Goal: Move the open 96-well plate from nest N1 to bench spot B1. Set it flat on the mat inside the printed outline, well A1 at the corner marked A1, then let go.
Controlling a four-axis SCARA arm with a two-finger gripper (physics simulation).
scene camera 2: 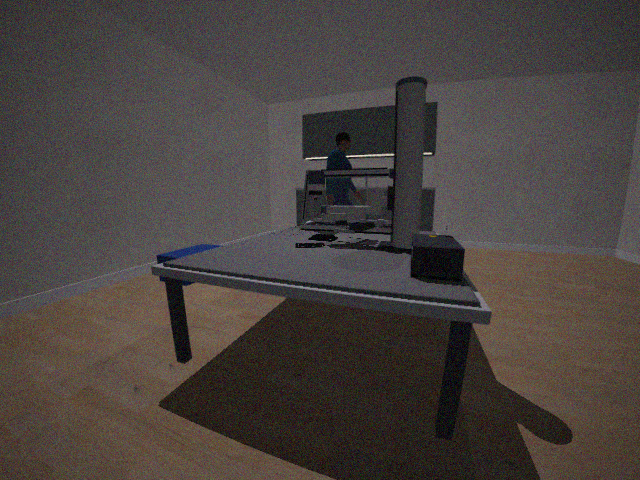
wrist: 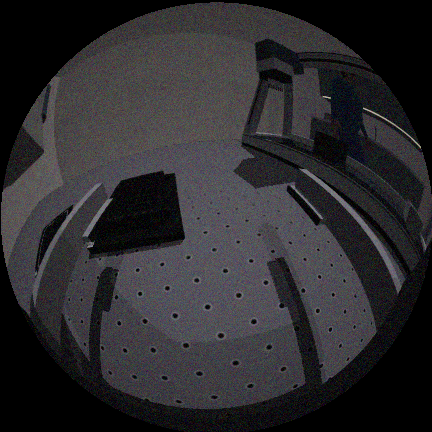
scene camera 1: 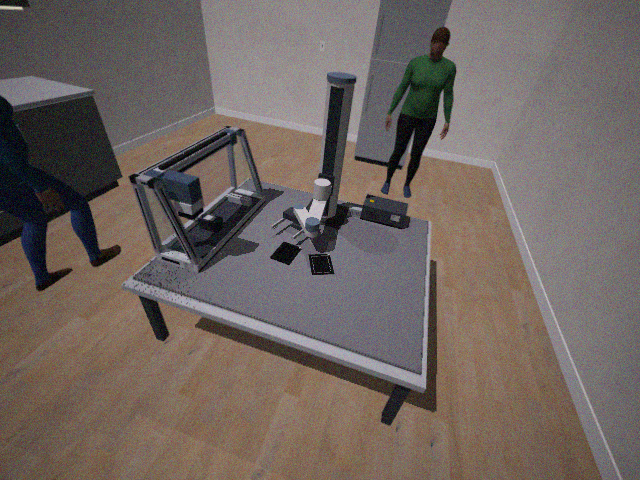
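Pixels of known places: gripper, fingertip midpoint: [scene camera 2: 340, 228] [wrist: 198, 179] [scene camera 1: 282, 232]; arm's base at its link origin: [scene camera 2: 404, 249] [scene camera 1: 325, 214].
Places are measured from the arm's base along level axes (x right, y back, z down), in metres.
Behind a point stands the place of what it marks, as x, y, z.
Observation:
The dark 96-well plate [scene camera 1: 285, 252] {0.084, -0.542, -0.038} [scene camera 2: 323, 237] {0.044, -0.505, -0.032} [wrist: 140, 215] {0.101, -0.459, -0.038} sits at nest N1; its wells are too dark to make out. Spot B1 [scene camera 1: 321, 264] {-0.137, -0.531, -0.015} [scene camera 2: 310, 244] {-0.117, -0.531, -0.015} is a dark patch with a white printed outline, beside the plate; part of it shows at the left edge of the wrist view. My gripper [scene camera 1: 284, 231] {0.156, -0.423, -0.079} [wrist: 198, 179] {0.156, -0.423, -0.079} is open and empty, on the arm's side of the plate. In the wrist view the plate lies off-centre and turned between the fingers, its left edge partly behind the left finger's pad. The right finger stands well apart from it.
A metal frame [scene camera 1: 193, 142] {0.700, -0.403, -0.516} with a blue-grey head stands on the left of the table [scene camera 1: 361, 310] {-0.423, -0.770, -0.013}. The arm's column [scene camera 1: 347, 139] {-0.077, -0.009, -0.567} [scene camera 2: 409, 160] {-0.075, 0.004, -0.483} and a dark box [scene camera 1: 385, 210] {-0.408, 0.039, -0.126} [scene camera 2: 437, 257] {-0.551, 0.119, -0.093} stand behind. A person in green [scene camera 1: 429, 87] and one in blue [scene camera 2: 338, 175] stand near the table.

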